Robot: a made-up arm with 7 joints.
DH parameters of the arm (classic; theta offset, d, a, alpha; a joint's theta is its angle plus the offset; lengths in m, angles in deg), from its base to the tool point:
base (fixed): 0 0 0 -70
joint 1: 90 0 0 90
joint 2: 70 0 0 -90
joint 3: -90 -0.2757 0.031 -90
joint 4: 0 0 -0.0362 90
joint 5: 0 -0.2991 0 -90
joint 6: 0 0 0 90
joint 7: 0 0 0 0
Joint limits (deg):
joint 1: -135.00..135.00
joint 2: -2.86..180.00
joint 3: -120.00..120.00
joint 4: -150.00..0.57
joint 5: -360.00..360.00
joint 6: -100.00..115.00
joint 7: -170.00..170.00
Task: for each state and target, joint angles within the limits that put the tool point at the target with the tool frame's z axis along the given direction. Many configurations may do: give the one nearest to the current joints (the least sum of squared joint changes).
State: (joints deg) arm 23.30 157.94 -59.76 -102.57 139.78 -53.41 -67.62
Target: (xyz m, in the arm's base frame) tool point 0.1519 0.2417 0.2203 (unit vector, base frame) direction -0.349 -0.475 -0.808
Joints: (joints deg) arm -16.36 180.00 -54.99 -116.36 172.98 -70.71 -67.62
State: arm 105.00 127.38 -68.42 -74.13 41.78 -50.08 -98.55
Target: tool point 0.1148 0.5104 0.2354 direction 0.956 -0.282 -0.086
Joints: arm 93.06 134.64 -111.82 -28.47 26.88 -71.84 -98.55
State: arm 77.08 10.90 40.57 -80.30 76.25 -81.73 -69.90
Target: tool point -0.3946 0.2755 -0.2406 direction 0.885 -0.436 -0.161
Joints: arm 65.90 14.21 59.77 -56.57 128.82 -49.00 -69.90
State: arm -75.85 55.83 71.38 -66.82 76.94 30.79 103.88
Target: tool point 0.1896 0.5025 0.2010 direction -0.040 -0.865 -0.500
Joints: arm -97.63 76.18 93.33 -28.79 94.23 11.31 103.88
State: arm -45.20 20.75 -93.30 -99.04 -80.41 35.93 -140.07
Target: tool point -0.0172 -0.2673 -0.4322 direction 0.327 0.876 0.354
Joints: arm -25.36 -2.81 -120.00 -70.42 -109.76 11.55 -140.07
